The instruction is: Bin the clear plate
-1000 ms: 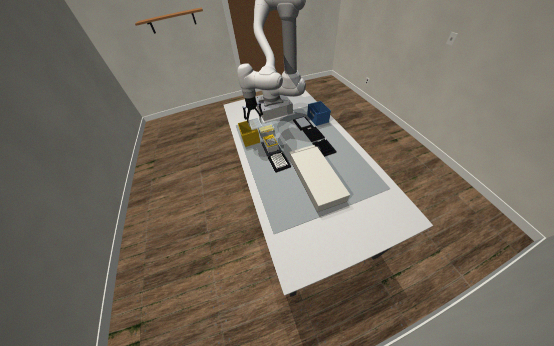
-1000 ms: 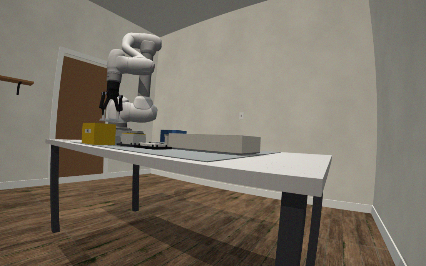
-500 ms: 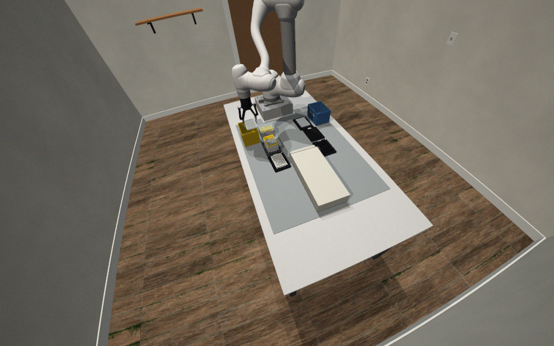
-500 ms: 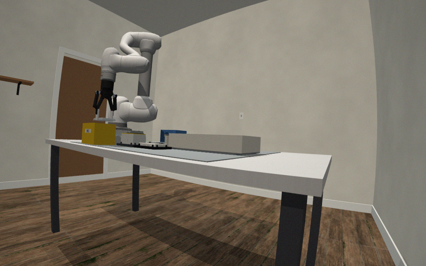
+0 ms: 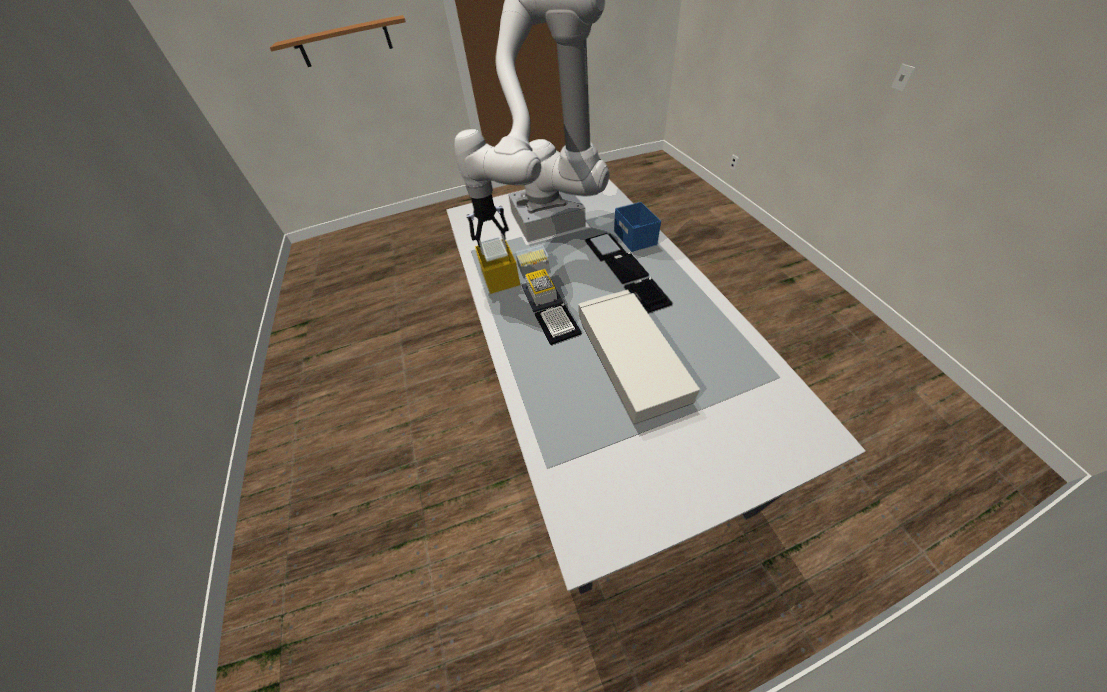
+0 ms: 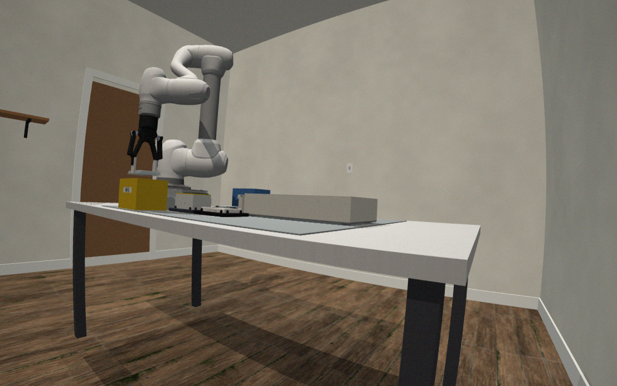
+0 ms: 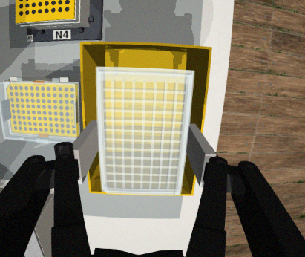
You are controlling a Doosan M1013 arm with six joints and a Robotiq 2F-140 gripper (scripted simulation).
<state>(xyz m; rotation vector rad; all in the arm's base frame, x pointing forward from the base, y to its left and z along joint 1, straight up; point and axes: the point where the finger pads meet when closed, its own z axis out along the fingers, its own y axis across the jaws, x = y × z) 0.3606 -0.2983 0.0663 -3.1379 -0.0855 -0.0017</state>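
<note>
Right now my hand is 130 mm above the yellow bin W1. Also, from my hand: white plate: 350 mm ahead, 150 mm to the left, 150 mm below; then yellow tip rack: 170 mm ahead, 130 mm to the left, 110 mm below; then clear plate: 20 mm below.
</note>
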